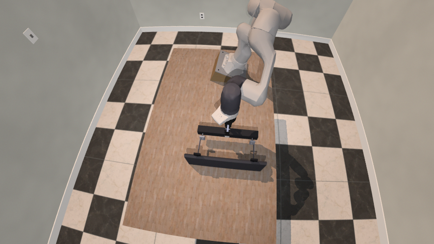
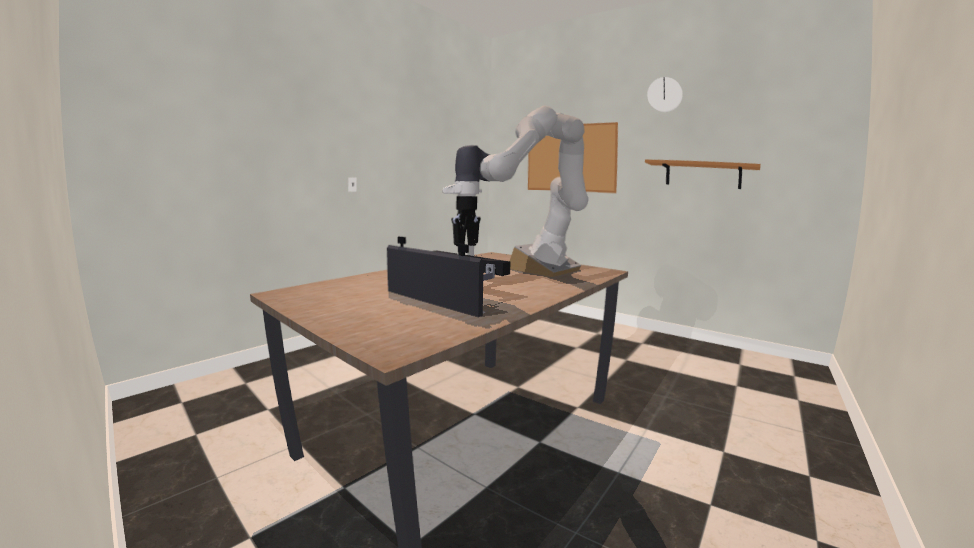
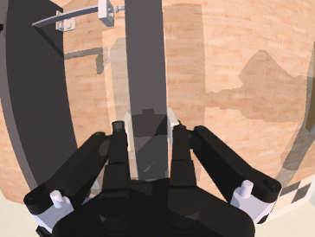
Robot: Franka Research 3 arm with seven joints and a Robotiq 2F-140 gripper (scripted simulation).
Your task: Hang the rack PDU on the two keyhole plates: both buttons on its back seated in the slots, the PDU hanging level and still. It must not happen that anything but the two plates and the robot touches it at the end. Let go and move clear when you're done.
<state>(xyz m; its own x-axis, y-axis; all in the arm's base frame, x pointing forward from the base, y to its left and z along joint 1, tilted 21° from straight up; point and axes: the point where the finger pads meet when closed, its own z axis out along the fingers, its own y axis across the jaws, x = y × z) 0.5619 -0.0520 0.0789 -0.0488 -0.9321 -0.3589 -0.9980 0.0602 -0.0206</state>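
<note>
The rack PDU lies 2 cm ahead of my hand and 2 cm below it. Also, from my hand: dark upright panel (18 cm ahead, 1 cm to the right, 6 cm below).
</note>
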